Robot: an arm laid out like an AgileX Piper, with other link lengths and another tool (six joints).
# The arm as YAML. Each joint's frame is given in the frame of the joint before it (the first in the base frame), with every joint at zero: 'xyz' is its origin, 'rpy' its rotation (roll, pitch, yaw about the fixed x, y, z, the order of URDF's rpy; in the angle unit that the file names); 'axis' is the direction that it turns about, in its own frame. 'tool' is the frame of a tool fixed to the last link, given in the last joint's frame.
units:
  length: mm
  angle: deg
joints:
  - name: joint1
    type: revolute
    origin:
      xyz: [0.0, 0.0, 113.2]
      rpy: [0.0, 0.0, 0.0]
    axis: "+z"
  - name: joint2
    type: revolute
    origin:
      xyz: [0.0, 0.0, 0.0]
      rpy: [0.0, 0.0, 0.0]
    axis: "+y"
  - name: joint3
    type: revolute
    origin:
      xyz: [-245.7, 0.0, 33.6]
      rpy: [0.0, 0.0, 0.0]
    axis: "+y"
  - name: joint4
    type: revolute
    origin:
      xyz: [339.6, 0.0, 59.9]
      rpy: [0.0, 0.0, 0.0]
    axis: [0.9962, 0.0, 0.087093]
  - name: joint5
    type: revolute
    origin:
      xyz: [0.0, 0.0, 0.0]
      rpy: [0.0, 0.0, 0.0]
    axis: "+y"
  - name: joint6
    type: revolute
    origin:
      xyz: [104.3, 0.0, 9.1]
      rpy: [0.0, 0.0, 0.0]
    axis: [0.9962, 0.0, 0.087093]
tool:
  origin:
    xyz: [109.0, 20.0, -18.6]
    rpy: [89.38, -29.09, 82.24]
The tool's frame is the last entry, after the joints.
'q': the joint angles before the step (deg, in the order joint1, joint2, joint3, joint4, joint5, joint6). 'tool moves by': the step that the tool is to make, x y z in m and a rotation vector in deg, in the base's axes. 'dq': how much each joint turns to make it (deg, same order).
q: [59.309, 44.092, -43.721, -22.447, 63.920, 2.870]
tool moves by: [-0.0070, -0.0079, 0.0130, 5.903, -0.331, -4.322]
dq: [-0.008, -5.617, 1.665, -0.079, 0.562, 5.268]
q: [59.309, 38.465, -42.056, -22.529, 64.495, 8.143]
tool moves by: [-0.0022, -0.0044, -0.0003, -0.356, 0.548, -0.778]
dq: [0.006, -0.529, 0.093, -0.003, 1.258, 0.403]
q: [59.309, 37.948, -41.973, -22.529, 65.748, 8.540]
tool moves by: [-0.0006, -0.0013, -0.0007, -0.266, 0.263, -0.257]
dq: [-0.007, -0.002, 0.004, 0.004, 0.434, 0.113]
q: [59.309, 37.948, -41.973, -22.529, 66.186, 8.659]
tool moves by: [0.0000, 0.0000, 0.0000, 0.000, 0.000, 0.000]
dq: [0.000, 0.000, 0.000, 0.000, 0.000, 0.000]
